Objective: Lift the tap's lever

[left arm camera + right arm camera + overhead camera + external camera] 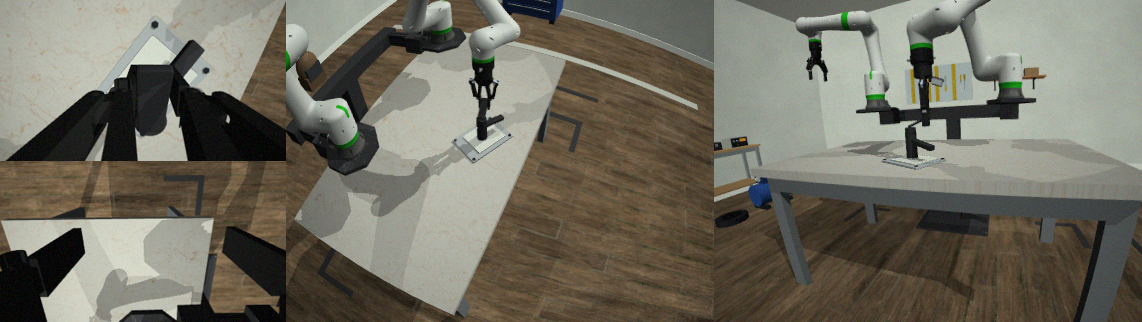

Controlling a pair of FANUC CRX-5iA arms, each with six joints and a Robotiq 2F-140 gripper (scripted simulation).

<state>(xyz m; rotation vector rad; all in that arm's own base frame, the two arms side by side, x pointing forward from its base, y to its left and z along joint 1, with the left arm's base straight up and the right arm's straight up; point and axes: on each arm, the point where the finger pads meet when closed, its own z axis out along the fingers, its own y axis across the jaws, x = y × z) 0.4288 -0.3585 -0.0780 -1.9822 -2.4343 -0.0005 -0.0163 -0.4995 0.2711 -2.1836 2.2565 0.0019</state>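
Note:
Right now the flat lever is 30 mm to the right of my left hand, 10 mm below it and 10 mm ahead of it. Round my left hand: black tap 60 mm below, 40 mm to the right, 20 mm ahead; then grey base plate 170 mm below, 70 mm to the right, 10 mm ahead.

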